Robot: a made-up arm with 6 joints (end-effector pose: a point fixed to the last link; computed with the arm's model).
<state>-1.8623 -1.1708 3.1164 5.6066 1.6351 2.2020</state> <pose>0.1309 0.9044 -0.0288 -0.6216 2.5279 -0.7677</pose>
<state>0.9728 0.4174 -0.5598 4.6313 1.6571 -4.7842</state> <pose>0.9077 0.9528 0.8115 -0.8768 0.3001 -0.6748</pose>
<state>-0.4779 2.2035 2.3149 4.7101 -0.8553 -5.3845</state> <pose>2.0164 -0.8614 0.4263 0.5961 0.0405 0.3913</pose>
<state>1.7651 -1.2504 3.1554 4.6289 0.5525 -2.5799</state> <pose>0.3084 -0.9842 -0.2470 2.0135 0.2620 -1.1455</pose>
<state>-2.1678 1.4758 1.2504 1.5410 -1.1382 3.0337</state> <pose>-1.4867 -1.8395 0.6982 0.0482 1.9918 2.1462</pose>
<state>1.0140 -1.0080 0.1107 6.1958 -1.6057 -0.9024</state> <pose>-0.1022 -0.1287 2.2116 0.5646 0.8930 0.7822</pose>
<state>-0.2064 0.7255 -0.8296 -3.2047 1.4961 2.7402</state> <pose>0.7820 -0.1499 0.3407 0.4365 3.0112 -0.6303</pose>
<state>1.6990 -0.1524 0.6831 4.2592 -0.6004 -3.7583</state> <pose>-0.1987 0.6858 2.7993 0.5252 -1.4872 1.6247</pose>
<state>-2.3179 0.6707 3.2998 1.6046 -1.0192 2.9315</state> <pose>0.1114 0.3900 1.9411 -1.0021 -1.6900 1.0950</pose>
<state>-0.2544 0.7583 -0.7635 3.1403 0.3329 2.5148</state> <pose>0.9781 -0.2542 0.1380 0.6683 1.7423 -0.7562</pose>
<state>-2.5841 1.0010 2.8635 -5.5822 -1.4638 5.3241</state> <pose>-0.6468 -0.2406 2.3298 -0.5791 -1.6347 -2.5917</pose>
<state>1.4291 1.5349 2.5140 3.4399 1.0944 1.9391</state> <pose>0.3162 1.8182 1.7377 0.8593 0.6717 1.0045</pose>
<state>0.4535 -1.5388 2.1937 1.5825 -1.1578 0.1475</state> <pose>-1.4701 -0.9359 -0.0594 1.7144 -1.3095 -1.1398</pose>
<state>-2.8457 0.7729 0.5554 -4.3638 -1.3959 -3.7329</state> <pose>-1.9960 -0.4001 1.4166 1.3121 1.8457 1.6055</pose>
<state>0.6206 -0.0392 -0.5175 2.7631 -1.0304 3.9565</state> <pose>1.1433 0.7334 1.4540 -0.3610 -0.5322 0.1382</pose>
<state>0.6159 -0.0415 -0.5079 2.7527 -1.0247 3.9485</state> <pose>1.1484 0.7273 1.4670 -0.3433 -0.5303 0.1298</pose>
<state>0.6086 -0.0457 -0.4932 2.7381 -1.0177 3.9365</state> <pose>1.1555 0.7175 1.4881 -0.3163 -0.5303 0.1166</pose>
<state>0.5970 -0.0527 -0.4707 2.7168 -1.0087 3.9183</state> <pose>1.1651 0.7012 1.5216 -0.2750 -0.5332 0.0961</pose>
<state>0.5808 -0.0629 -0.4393 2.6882 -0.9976 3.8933</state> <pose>1.1763 0.6772 1.5692 -0.2173 -0.5408 0.0682</pose>
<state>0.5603 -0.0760 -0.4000 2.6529 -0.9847 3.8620</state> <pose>1.1870 0.6453 1.6295 -0.1443 -0.5535 0.0348</pose>
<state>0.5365 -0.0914 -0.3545 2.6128 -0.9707 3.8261</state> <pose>1.1948 0.6062 1.6998 -0.0595 -0.5722 -0.0010</pose>
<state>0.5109 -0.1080 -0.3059 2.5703 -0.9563 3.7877</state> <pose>1.1976 0.5623 1.7748 0.0318 -0.5960 -0.0358</pose>
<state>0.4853 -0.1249 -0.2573 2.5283 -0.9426 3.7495</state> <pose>1.1943 0.5165 1.8498 0.1234 -0.6239 -0.0667</pose>
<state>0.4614 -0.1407 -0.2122 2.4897 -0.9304 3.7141</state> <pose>1.1858 0.4726 1.9188 0.2084 -0.6532 -0.0918</pose>
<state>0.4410 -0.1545 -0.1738 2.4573 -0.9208 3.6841</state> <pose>1.1741 0.4344 1.9772 0.2806 -0.6811 -0.1104</pose>
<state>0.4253 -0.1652 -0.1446 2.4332 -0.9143 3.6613</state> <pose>1.1623 0.4047 2.0215 0.3352 -0.7046 -0.1232</pose>
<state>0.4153 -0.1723 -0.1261 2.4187 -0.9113 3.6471</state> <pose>1.1532 0.3855 2.0497 0.3691 -0.7215 -0.1309</pose>
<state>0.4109 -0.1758 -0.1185 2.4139 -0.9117 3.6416</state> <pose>1.1483 0.3768 2.0621 0.3821 -0.7308 -0.1348</pose>
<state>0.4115 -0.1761 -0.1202 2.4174 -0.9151 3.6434</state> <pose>1.1476 0.3775 2.0611 0.3774 -0.7335 -0.1358</pose>
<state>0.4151 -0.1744 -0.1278 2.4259 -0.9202 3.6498</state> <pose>1.1497 0.3839 2.0515 0.3617 -0.7318 -0.1350</pose>
